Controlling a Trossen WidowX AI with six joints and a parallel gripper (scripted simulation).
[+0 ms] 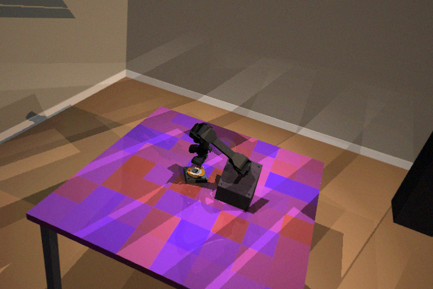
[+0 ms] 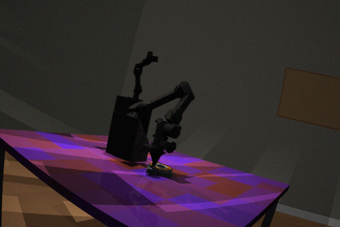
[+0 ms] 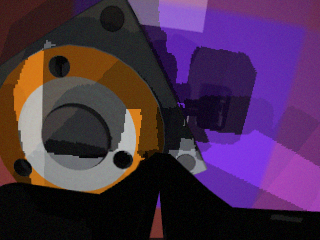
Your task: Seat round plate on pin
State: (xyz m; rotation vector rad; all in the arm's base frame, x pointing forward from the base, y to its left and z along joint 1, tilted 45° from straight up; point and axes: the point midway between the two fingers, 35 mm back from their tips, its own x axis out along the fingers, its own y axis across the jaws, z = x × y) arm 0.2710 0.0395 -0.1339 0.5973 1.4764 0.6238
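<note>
Right now the plate is 3 cm to the left of my gripper tip and 1 cm below it. From my gripper tip the other things lie so: grey square base 5 cm to the left, 2 cm below.
</note>
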